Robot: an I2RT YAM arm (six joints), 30 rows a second.
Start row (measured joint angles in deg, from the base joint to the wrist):
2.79, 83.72, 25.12, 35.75, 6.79, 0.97
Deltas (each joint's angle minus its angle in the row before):
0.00, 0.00, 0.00, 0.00, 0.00, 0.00
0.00, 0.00, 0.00, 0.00, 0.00, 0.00
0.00, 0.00, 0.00, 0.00, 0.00, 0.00
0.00, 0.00, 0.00, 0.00, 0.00, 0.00
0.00, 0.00, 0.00, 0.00, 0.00, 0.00
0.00, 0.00, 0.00, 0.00, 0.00, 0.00
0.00, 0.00, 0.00, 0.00, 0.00, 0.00
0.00, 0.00, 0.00, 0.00, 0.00, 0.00
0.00, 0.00, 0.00, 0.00, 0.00, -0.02
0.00, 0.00, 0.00, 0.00, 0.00, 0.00
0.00, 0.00, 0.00, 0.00, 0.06, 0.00
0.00, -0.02, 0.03, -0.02, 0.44, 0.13
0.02, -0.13, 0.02, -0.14, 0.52, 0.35
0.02, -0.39, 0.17, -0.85, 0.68, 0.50
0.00, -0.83, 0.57, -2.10, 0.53, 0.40
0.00, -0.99, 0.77, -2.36, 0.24, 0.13
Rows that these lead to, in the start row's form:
2.79, 83.72, 25.12, 35.75, 6.79, 0.97
2.79, 83.72, 25.12, 35.75, 6.79, 0.97
2.79, 83.72, 25.12, 35.75, 6.79, 0.97
2.79, 83.72, 25.12, 35.75, 6.79, 0.97
2.79, 83.72, 25.12, 35.75, 6.79, 0.97
2.79, 83.72, 25.12, 35.75, 6.79, 0.97
2.79, 83.72, 25.12, 35.75, 6.79, 0.97
2.79, 83.72, 25.12, 35.75, 6.79, 0.97
2.79, 83.72, 25.12, 35.75, 6.79, 0.95
2.79, 83.72, 25.12, 35.75, 6.79, 0.95
2.79, 83.72, 25.12, 35.75, 6.85, 0.95
2.79, 83.70, 25.15, 35.73, 7.29, 1.08
2.81, 83.57, 25.17, 35.59, 7.81, 1.43
2.83, 83.18, 25.34, 34.74, 8.49, 1.93
2.83, 82.35, 25.91, 32.64, 9.02, 2.33
2.83, 81.36, 26.68, 30.28, 9.26, 2.46

